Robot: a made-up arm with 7 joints.
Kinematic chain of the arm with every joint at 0, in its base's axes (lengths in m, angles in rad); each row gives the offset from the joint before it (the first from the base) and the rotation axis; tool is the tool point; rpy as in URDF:
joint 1: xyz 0 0 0.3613 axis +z
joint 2: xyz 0 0 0 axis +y
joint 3: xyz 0 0 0.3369 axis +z
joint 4: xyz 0.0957 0 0 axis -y
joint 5: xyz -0.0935 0 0.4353 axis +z
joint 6: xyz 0 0 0 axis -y
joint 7: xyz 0.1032 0 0 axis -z
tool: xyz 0 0 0 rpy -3.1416 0 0
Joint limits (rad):
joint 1: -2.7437..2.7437
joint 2: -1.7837..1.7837
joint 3: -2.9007..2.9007
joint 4: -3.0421..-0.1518
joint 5: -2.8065..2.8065
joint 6: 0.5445..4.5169
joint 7: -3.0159..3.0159
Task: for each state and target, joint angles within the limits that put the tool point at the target. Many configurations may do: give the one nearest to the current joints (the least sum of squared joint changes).
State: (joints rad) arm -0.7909 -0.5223 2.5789 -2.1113 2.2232 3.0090 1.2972
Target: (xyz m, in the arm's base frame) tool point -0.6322 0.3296 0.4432
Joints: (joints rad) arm -0.1775 -0.5668 2.9007 -1.4586 2.1209 2.7170 1.2972
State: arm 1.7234 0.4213 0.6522 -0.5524 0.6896 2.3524 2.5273
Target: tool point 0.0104 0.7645 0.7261
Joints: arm 1.4062 0.6564 0.4725 -0.9256 0.8416 2.6769 2.5273
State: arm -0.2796 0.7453 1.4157 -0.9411 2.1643 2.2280 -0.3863
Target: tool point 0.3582 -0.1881 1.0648
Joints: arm -0.7255 0.3665 1.3191 -0.1518 2.0952 2.9061 -0.3863
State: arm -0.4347 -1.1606 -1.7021 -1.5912 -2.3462 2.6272 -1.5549
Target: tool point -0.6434 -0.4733 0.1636
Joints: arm -0.0479 -1.6228 -1.9740 -1.0801 -2.2803 2.1932 -1.5549
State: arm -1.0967 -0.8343 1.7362 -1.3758 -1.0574 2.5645 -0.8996
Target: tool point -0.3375 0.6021 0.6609
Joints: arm -0.3808 -0.5068 2.0399 -1.4521 -1.1730 2.9351 -0.8996
